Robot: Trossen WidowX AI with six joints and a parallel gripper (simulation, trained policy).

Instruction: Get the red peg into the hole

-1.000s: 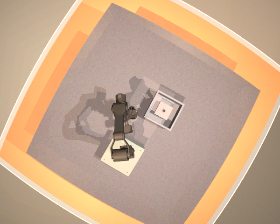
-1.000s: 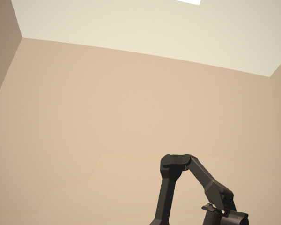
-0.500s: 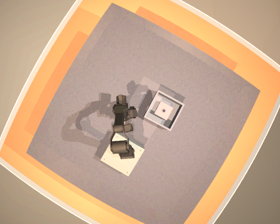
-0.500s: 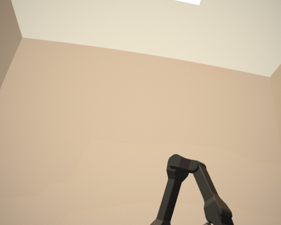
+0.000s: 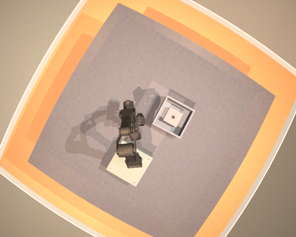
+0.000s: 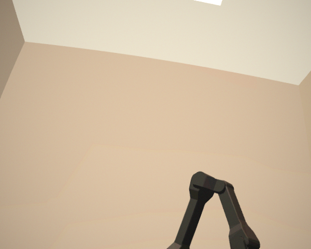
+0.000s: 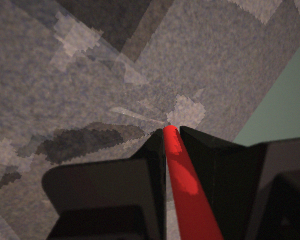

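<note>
Now: the pale plate 20 cm ahead of my gripper tip, 14 cm to the right of it and 3 cm above it. Also, from my gripper tip: red peg (1 cm to the left, 3 cm above); box (20 cm ahead, 14 cm to the right, 2 cm above).
</note>
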